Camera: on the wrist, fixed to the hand. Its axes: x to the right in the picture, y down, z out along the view.
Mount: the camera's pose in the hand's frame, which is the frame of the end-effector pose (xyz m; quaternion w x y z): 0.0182 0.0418 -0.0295 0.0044 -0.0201 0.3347 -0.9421
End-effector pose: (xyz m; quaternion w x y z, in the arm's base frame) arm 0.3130 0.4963 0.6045 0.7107 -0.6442 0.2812 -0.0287
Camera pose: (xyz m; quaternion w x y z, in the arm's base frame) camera 0.3020 0.4695 0.5586 0.1310 0.2724 0.3672 0.8796
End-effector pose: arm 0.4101 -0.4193 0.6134 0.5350 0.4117 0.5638 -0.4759
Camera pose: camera 0.4429 -0.3826 0.5905 0.6264 0.3808 -0.5790 0.3570
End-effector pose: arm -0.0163 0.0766 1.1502 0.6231 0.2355 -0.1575 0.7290
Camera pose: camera -0.0638 0.1000 1.1379 0.7470 -0.1071 0.4151 -0.5082
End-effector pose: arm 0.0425 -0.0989 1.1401 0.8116 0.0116 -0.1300 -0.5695
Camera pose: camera 0.0934 -0.1049 1.1222 0.4892 -0.2968 -0.2934 0.7658
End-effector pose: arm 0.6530 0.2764 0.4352 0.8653 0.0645 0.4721 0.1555
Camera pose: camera 0.6288 0.3208 0.4154 0.0064 0.5139 -0.3493 0.7835
